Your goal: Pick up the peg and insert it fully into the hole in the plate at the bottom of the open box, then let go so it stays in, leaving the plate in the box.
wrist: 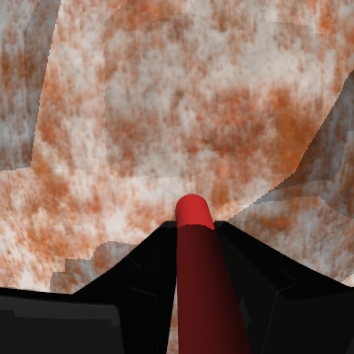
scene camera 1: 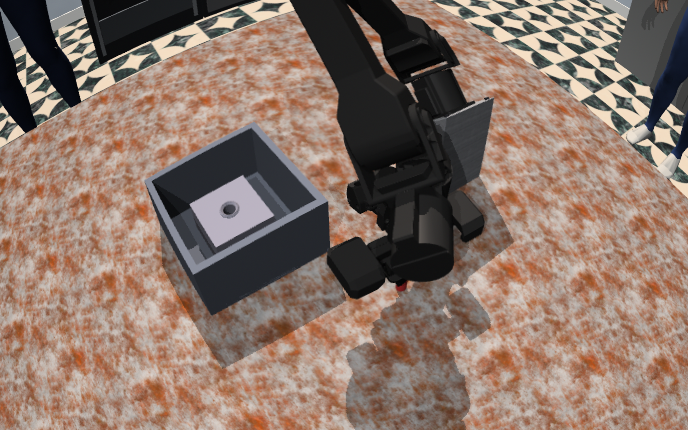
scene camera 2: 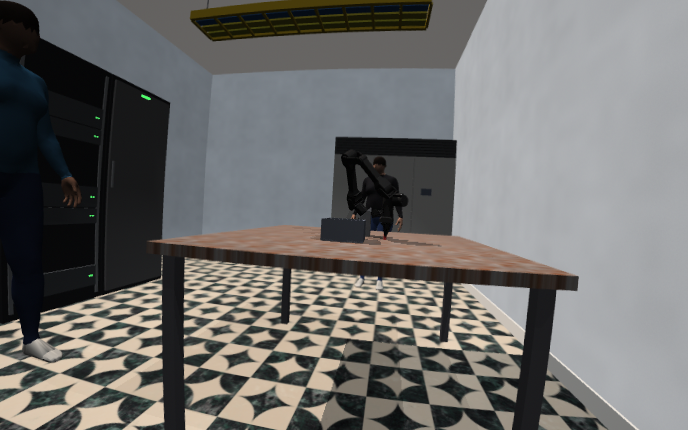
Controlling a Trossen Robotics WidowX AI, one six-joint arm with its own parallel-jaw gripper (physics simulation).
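Places are measured from the arm's base along level axes (x ahead, y left, z up), in metres.
Where they show: gripper, fingertip midpoint: (wrist: 194, 231) (scene camera 1: 403, 280) (scene camera 2: 385, 236); arm's base, origin of the base link: (scene camera 1: 449, 112) (scene camera 2: 364, 213).
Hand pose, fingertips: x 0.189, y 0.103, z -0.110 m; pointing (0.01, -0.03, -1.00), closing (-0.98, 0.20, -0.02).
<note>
Each offset is from my fingertips to the top centre of the thing. "spot": to the spot under its first point. Level surfaces: height alone.
The red peg @[dx -0.001, dy -0.002, dz +0.063 m] (scene camera 1: 401, 286) (scene camera 2: 385, 238) (wrist: 194, 212) stands roughly upright, its lower end at or very near the table, to the right of the box in scene camera 1. My gripper (scene camera 2: 385, 232) (wrist: 194, 231) points down and is shut on the peg, one black finger on each side. In scene camera 1 the gripper body hides the fingers and most of the peg. The open dark grey box @[dx +0.114, dy -0.210, dz +0.081 m] (scene camera 1: 268, 268) (scene camera 2: 342, 230) stands on the table. The pale square plate @[dx +0.114, dy -0.210, dz +0.044 m] (scene camera 1: 251, 202) lies at its bottom, with a round hole @[spot: dx +0.110, dy -0.218, dz +0.031 m] (scene camera 1: 229, 209) near its middle.
A thin grey upright panel (scene camera 1: 471, 136) stands on the table behind the gripper in scene camera 1. The box's raised walls surround the plate. The table @[dz -0.017 m] (scene camera 1: 101, 329) (scene camera 2: 456, 258) has an orange and white mottled top. People stand beyond it.
</note>
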